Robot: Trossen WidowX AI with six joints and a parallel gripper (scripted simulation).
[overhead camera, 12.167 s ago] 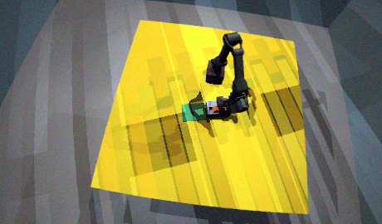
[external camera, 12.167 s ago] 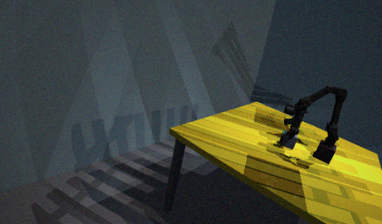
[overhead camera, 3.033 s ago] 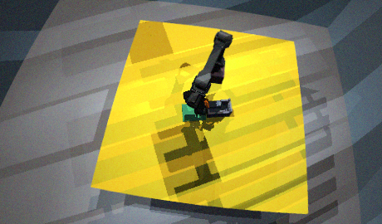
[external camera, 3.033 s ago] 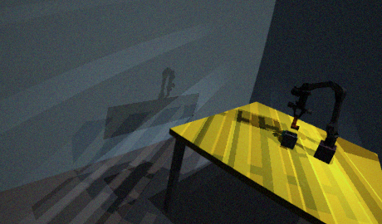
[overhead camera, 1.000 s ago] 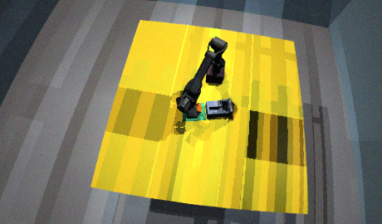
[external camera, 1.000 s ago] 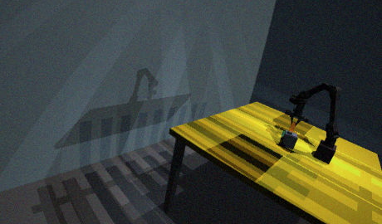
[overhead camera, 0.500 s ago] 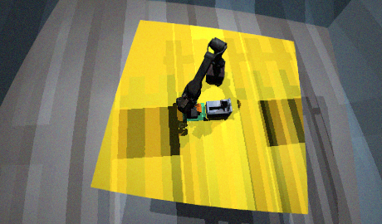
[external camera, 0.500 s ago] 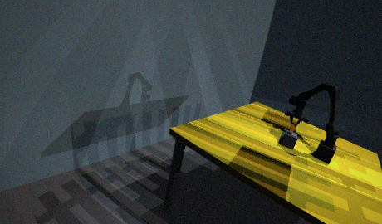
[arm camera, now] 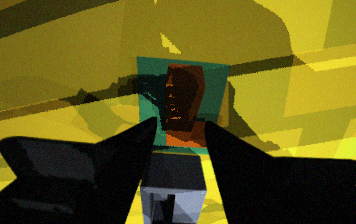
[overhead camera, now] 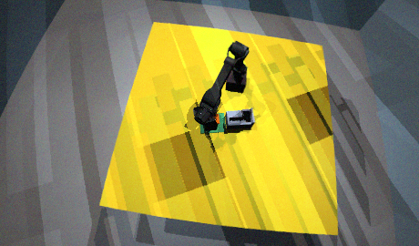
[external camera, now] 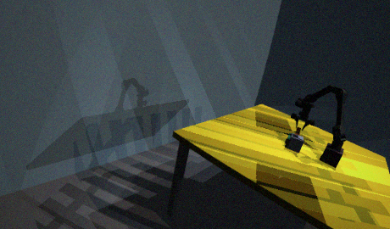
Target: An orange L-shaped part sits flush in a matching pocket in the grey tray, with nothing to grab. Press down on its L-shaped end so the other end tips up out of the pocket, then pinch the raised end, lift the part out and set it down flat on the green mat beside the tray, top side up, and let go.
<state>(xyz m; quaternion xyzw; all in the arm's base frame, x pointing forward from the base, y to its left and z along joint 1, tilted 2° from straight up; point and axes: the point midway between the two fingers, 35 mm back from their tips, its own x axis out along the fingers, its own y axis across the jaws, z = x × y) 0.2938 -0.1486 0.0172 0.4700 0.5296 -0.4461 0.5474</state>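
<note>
Now: gripper tip 20 mm past the orange L-shaped part, 20 mm to the right of it and 40 mm above it. Round my gripper tip: green mat (20 mm to the left, 90 mm below).
</note>
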